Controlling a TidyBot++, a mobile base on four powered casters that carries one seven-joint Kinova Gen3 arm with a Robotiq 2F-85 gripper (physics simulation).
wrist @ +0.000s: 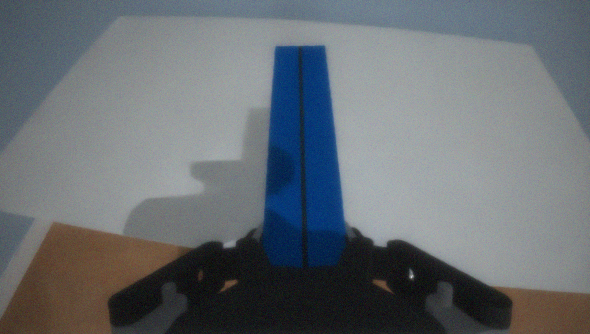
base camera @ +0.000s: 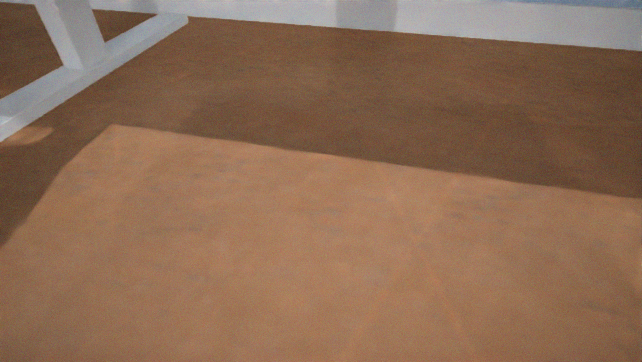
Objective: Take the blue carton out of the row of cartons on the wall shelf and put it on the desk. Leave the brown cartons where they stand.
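Frame: origin at the arm's base, x ahead, y left, z up, level; millimetres.
Seen in the pictures: gripper, fingertip midpoint: [wrist: 303, 234].
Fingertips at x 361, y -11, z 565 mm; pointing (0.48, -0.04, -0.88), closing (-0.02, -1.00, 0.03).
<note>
Offsets run from my fingertips to a thing's middle. "spot": to the spot under its first point. Level surfaces: height alone.
The blue carton {dz -4, dx +57, dy +0 mm} [wrist: 317, 150], with a dark line along its length, is between the fingers in the wrist view. My gripper [wrist: 303, 234] is shut on it at the carton's near end. The white desk top {dz -242 mm} [wrist: 425, 150] lies below and beyond the carton. A shadow of the gripper and carton falls on the desk to the left of the carton. I cannot tell from this view how high the carton is above the desk. The brown cartons and the wall shelf do not show in either view.
In the base camera view a white desk leg {spot: dz -884, dx +442, dy +581 mm} [base camera: 82, 40] with a foot bar [base camera: 100, 67] stands at the upper left. A white baseboard [base camera: 450, 22] runs along the back. In the wrist view the brown floor {dz -962 mm} [wrist: 90, 270] shows in front of the desk's near edge, and a blue-grey wall [wrist: 350, 10] is behind it.
</note>
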